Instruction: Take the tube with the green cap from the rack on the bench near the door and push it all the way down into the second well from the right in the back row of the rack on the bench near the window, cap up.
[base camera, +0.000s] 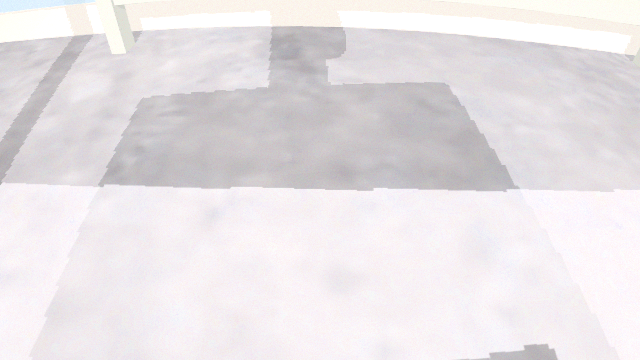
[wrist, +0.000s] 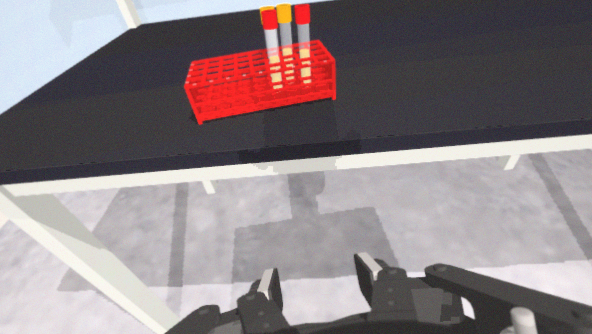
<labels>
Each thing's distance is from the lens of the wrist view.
gripper (wrist: 318, 277): 17 cm
red tube rack (wrist: 227, 99): 39 cm
</labels>
